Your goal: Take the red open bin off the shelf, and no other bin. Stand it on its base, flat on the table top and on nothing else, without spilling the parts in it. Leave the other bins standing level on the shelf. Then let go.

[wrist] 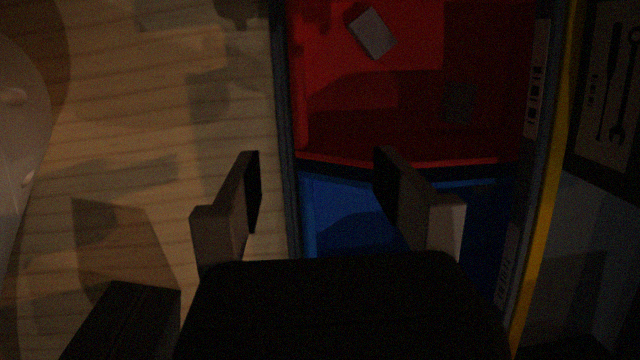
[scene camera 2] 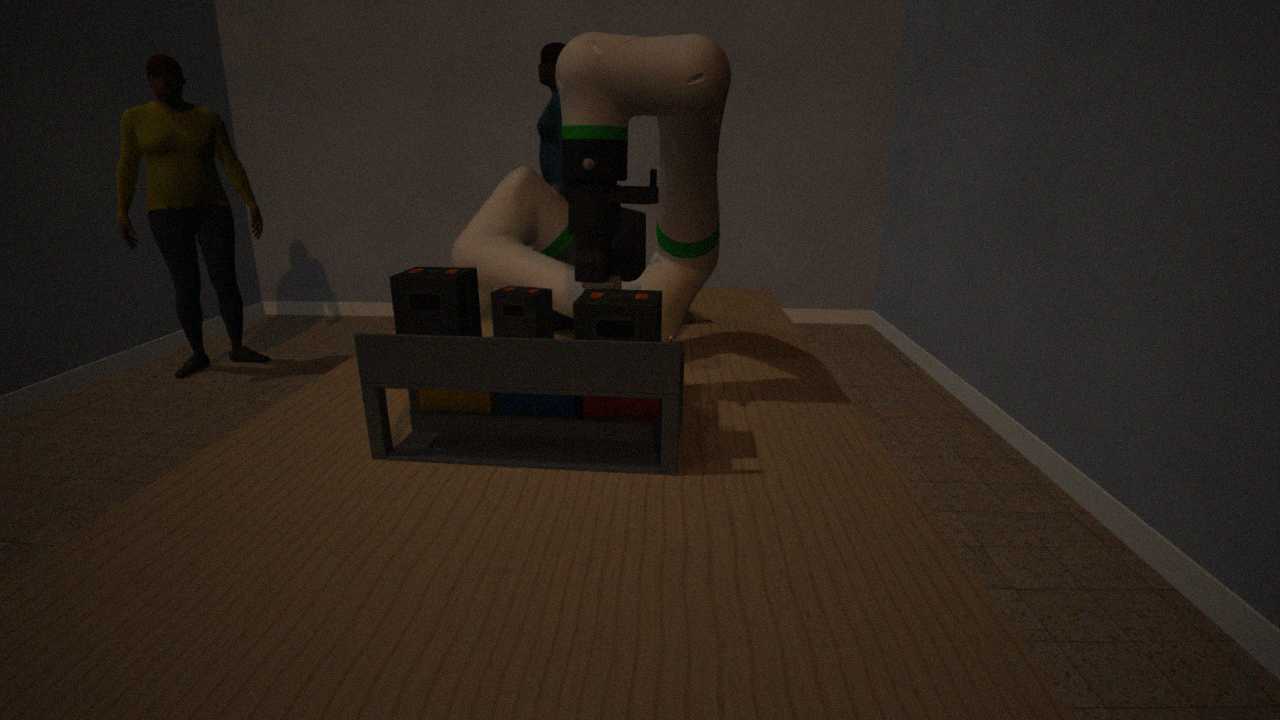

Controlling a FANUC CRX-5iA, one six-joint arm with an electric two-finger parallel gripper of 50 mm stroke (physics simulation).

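Places are measured from the arm's base along level axes (x right, y ahead, z up), in millimetres.
Where they show: gripper, fingertip midpoint: (wrist: 317, 171).
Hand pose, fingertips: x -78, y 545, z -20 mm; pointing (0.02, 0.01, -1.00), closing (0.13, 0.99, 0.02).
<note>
After its pixels a point has its place.
The red open bin (wrist: 415, 120) @[z -131, x -65, y 629 mm] (scene camera 2: 623, 407) @[z -93, x -99, y 709 mm] sits in the shelf (scene camera 2: 519, 363) @[z -7, x 17, y 786 mm] (wrist: 284, 125) @[z -124, x -79, y 530 mm], on the right in the scene view. In the wrist view a light grey block (wrist: 372, 34) @[z -116, x -132, y 598 mm] and a darker grey piece (wrist: 457, 102) @[z -116, x -78, y 656 mm] lie in it. The blue bin (wrist: 345, 197) @[z -131, x -12, y 567 mm] (scene camera 2: 539, 405) @[z -94, x 11, y 699 mm] is beside it, and a yellow bin (scene camera 2: 454, 400) @[z -93, x 127, y 686 mm] is at the left of the scene view. My gripper (wrist: 317, 171) @[z -20, x -78, y 545 mm] (scene camera 2: 609, 286) is open and empty, pointing down. In the wrist view one finger shows over the table beside the shelf's rail, the other over the blue bin near the red bin's edge. Boxes partly hide the fingertips in the scene view.
Three black boxes (scene camera 2: 435, 301) @[z 53, x 124, y 732 mm] (scene camera 2: 521, 311) @[z -40, x 83, y 398 mm] (scene camera 2: 617, 314) @[z 44, x -94, y 763 mm] stand on top of the shelf. A yellow strip (wrist: 547, 200) @[z -28, x -36, y 668 mm] runs along the shelf's far side in the wrist view. A person in yellow (scene camera 2: 183, 156) stands left of the table (scene camera 2: 537, 573) @[z -140, x -25, y 986 mm]; another stands behind the arm.
</note>
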